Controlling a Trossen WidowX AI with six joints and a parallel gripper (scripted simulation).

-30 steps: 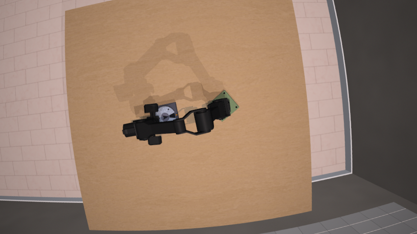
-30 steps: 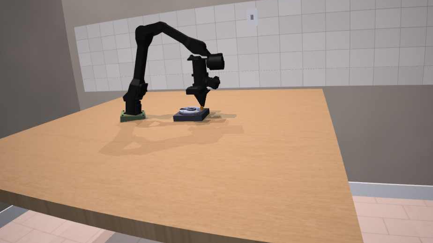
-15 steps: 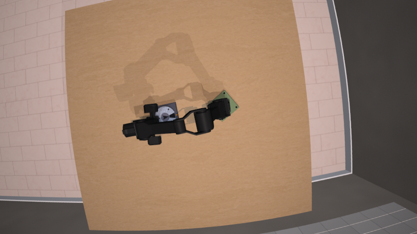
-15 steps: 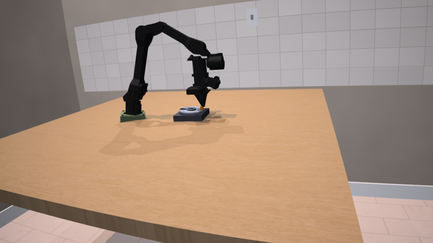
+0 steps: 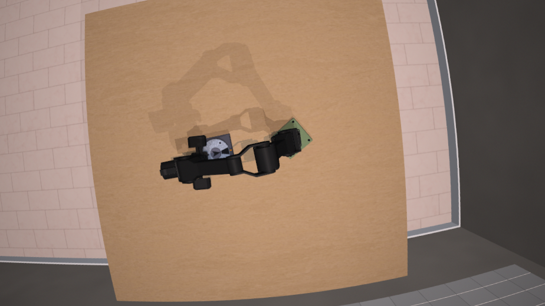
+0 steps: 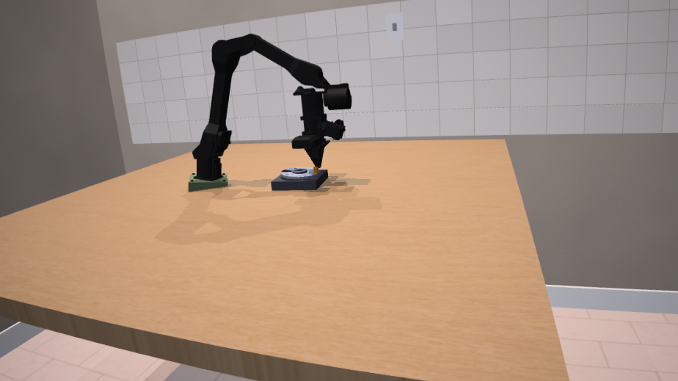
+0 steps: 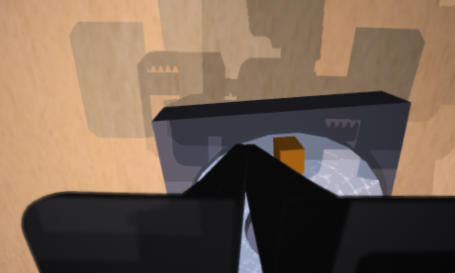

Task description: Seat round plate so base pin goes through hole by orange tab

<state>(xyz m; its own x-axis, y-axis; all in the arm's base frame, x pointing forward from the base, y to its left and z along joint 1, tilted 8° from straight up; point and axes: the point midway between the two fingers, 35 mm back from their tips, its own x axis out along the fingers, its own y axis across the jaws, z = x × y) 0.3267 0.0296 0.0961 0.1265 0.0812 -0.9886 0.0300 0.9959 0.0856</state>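
My gripper is now 5 cm past the round plate, 4 cm above it and 2 cm to the left of it. The rest, counted from my hand: dark square base: 6 cm below, 5 cm behind, 2 cm to the right; then raised centre hub: 5 cm behind, 4 cm below, 2 cm to the right.
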